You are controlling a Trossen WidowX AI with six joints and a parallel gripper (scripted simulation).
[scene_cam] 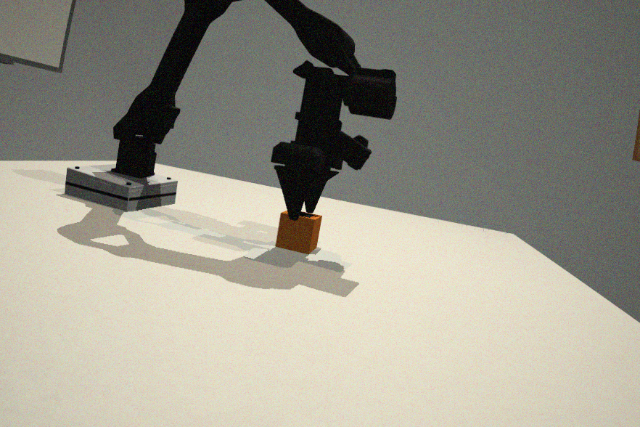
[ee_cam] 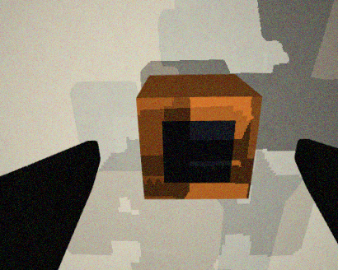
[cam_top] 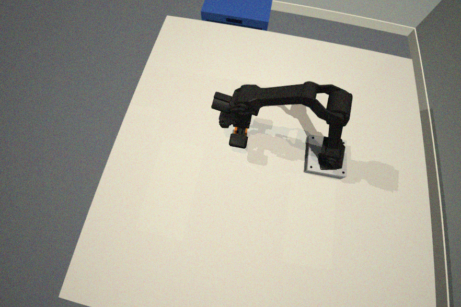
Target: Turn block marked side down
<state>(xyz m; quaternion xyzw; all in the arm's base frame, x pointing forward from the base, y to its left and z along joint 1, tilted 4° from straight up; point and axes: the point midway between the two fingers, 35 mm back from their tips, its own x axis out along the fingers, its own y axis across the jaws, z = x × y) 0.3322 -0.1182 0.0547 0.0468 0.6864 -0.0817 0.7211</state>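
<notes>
Now: gripper tip 1 cm above the block.
</notes>
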